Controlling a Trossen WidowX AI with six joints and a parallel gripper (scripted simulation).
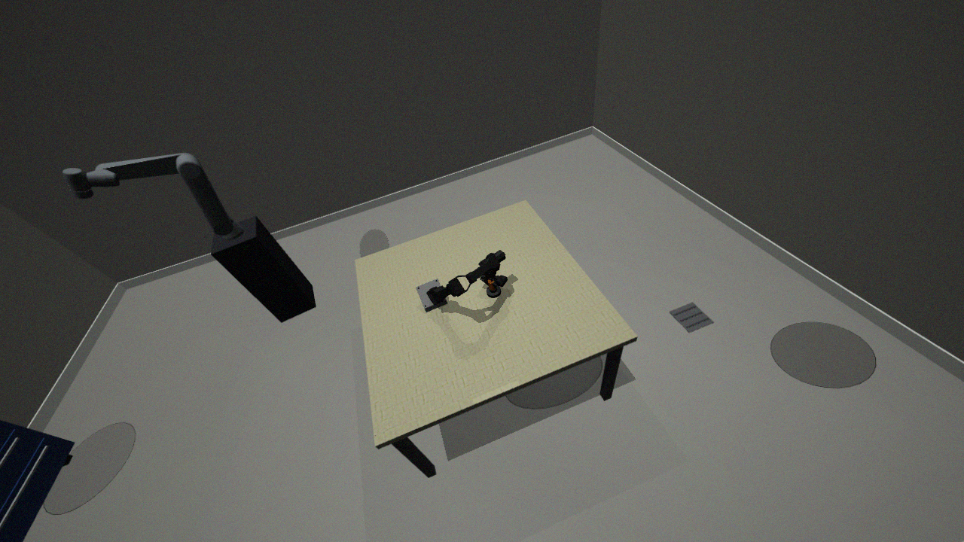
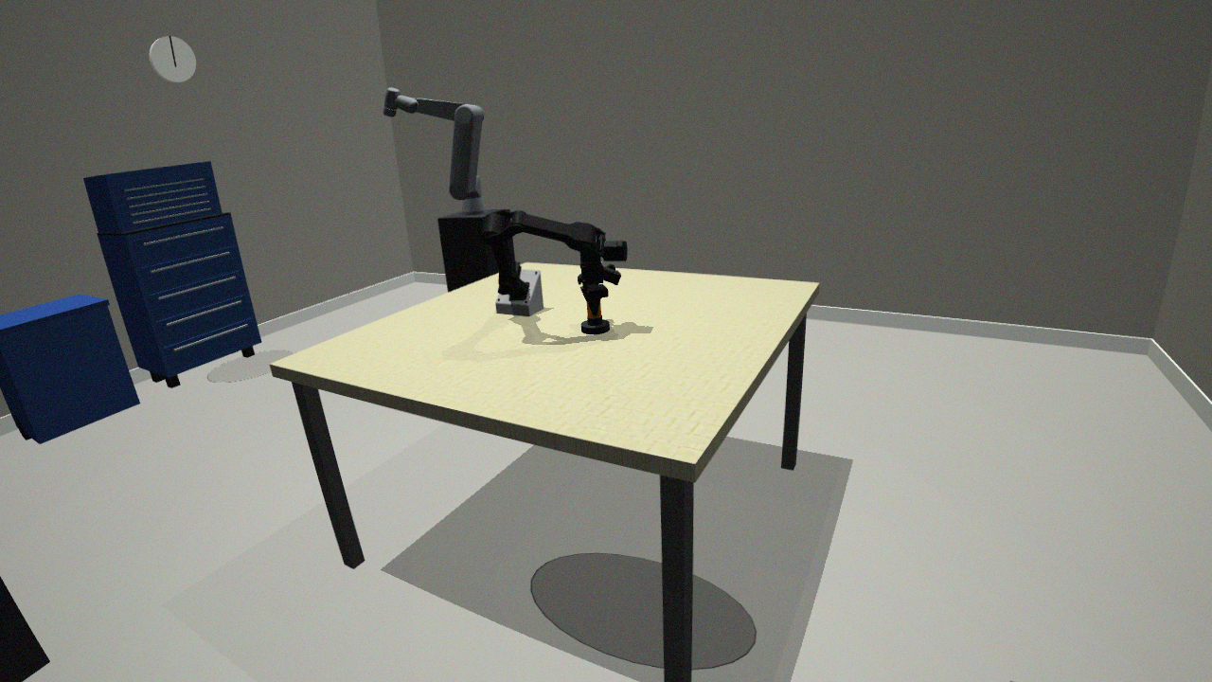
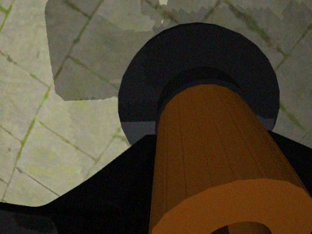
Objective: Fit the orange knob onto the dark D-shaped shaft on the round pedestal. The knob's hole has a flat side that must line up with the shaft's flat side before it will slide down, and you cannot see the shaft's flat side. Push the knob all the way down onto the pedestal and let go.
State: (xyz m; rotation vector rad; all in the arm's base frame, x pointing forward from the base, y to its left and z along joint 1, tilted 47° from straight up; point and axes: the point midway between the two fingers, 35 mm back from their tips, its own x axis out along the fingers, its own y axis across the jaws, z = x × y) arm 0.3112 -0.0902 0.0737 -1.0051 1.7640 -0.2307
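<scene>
The orange knob lies 20 mm above my gripper tip. Round my gripper tip: dark round pedestal (20 mm below).
</scene>
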